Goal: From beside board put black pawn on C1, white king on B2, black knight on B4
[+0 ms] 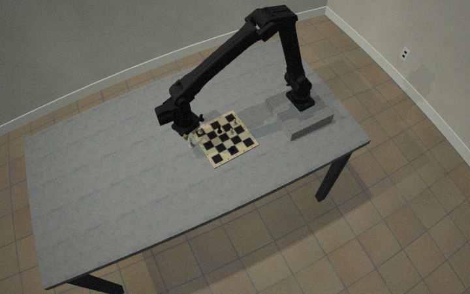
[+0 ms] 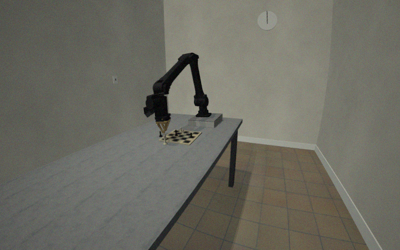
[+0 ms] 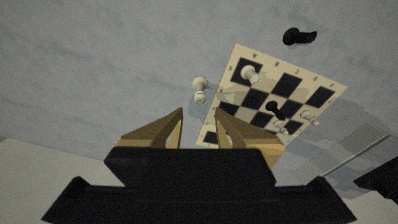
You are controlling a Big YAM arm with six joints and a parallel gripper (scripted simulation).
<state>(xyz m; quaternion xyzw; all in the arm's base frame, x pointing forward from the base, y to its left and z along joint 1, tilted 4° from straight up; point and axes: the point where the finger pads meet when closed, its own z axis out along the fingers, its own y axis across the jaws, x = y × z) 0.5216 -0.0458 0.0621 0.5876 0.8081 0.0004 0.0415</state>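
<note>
Now: the white king 60 mm below my hand. Also, from my hand: chessboard (140 mm behind, 80 mm below, 30 mm to the left); then black pawn (140 mm behind, 110 mm to the left, 70 mm below); then black chess piece (140 mm behind, 60 mm below, 10 mm to the right).
</note>
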